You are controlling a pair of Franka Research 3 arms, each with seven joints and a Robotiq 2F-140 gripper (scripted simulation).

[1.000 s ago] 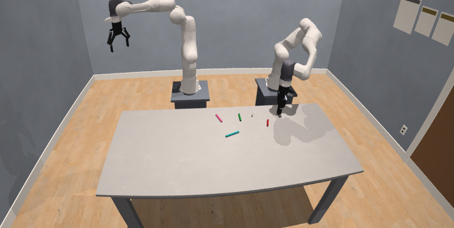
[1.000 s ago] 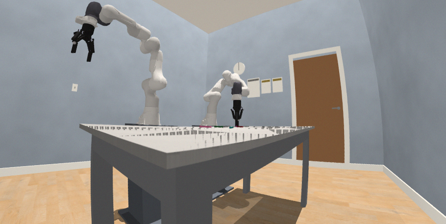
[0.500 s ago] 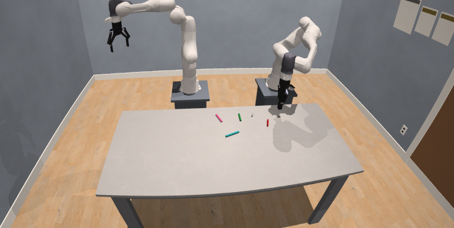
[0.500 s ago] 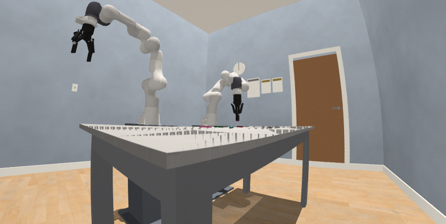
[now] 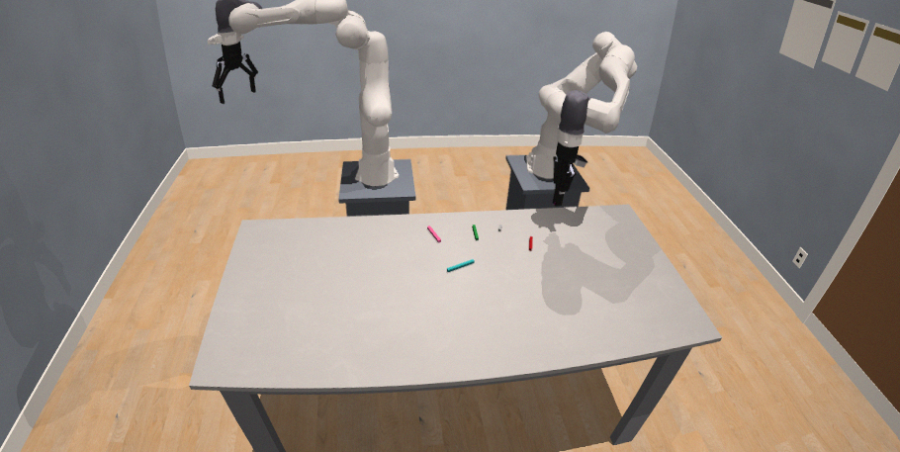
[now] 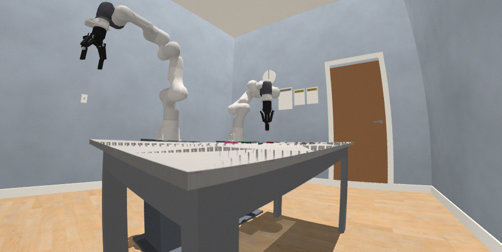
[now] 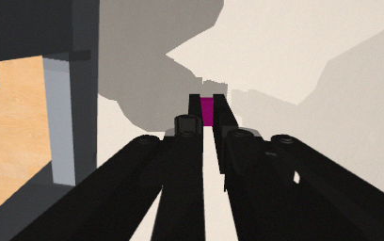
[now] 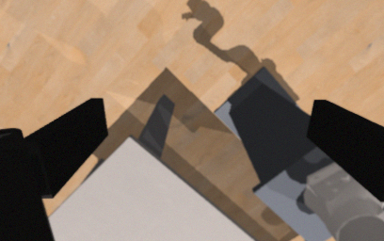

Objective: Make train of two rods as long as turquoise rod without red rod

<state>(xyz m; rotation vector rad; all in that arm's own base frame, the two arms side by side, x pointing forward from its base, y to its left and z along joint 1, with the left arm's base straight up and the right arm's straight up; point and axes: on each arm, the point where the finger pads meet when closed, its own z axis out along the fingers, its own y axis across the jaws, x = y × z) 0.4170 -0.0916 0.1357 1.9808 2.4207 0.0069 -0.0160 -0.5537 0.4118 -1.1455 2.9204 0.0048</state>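
The turquoise rod is 39 cm to the right of my left hand, 18 cm ahead of it and 13 cm below it. Round my left hand: grey rod 21 cm to the right, 13 cm below, 1 cm behind; magenta rod 3 cm below; red rod 13 cm below, 12 cm to the right, 10 cm ahead.
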